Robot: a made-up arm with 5 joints. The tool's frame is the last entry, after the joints.
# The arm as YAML. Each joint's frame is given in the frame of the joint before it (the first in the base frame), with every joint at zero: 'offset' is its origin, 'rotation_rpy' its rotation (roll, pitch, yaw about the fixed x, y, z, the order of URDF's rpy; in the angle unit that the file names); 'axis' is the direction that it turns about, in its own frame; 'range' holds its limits. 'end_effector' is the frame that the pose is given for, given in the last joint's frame.
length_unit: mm
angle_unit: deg
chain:
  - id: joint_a
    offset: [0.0, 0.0, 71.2]
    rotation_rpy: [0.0, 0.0, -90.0]
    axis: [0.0, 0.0, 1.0]
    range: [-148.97, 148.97]
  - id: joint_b
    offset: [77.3, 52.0, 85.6]
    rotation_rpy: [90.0, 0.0, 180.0]
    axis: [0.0, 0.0, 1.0]
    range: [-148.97, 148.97]
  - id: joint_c
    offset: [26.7, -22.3, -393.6]
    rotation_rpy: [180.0, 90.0, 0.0]
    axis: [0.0, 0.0, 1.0]
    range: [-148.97, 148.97]
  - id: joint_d
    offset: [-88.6, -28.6, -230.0]
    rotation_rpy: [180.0, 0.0, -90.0]
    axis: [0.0, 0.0, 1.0]
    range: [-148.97, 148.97]
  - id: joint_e
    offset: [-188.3, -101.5, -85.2]
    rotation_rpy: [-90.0, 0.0, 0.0]
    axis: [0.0, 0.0, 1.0]
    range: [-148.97, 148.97]
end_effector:
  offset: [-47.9, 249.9, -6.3]
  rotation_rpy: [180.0, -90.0, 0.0]
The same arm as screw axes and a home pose.
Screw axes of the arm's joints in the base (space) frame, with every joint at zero. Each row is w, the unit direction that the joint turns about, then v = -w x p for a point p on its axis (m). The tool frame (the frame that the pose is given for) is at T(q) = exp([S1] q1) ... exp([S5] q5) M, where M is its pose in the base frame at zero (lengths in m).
S1 = (0, 0, 1, 0.0000, 0.0000, 0.0000)
S2 = (1, 0, 0, 0.0000, 0.1568, 0.0773)
S3 = (0, -1, 0, 0.1345, 0.0000, 0.3416)
S4 = (0, 1, 0, -0.1631, 0.0000, -0.2530)
S5 = (1, 0, 0, 0.0000, -0.0252, -0.0942)
M =
1 0 0 -0.3608
0 1 0 -0.1557
0 0 1 -0.0731
0 0 0 1
Joint limits (rad, base to tool): -2.6000..2.6000 -2.6000..2.6000 -2.6000..2.6000 -2.6000..2.6000 -2.6000..2.6000

